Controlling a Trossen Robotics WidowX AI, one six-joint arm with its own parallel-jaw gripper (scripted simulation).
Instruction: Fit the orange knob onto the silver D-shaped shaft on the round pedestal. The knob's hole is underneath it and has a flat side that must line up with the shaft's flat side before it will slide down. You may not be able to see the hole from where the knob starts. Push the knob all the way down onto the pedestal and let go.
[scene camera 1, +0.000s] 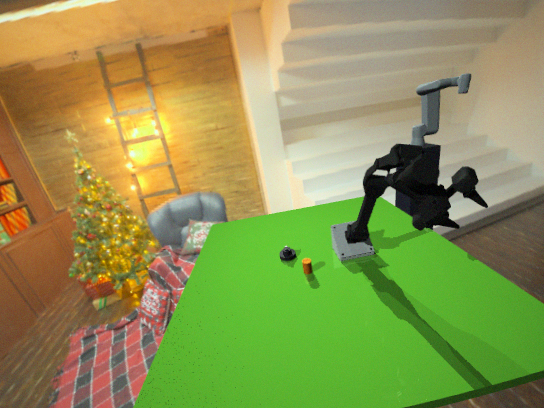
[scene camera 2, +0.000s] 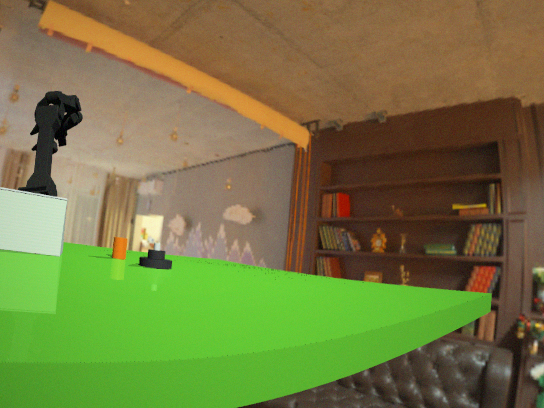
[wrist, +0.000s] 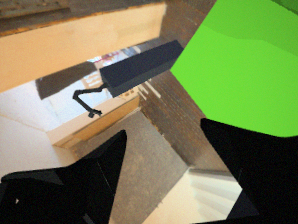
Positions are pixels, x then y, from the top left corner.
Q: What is the gripper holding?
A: Nothing.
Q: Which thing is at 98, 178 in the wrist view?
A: The gripper.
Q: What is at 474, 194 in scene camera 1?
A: The gripper.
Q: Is the gripper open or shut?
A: Open.
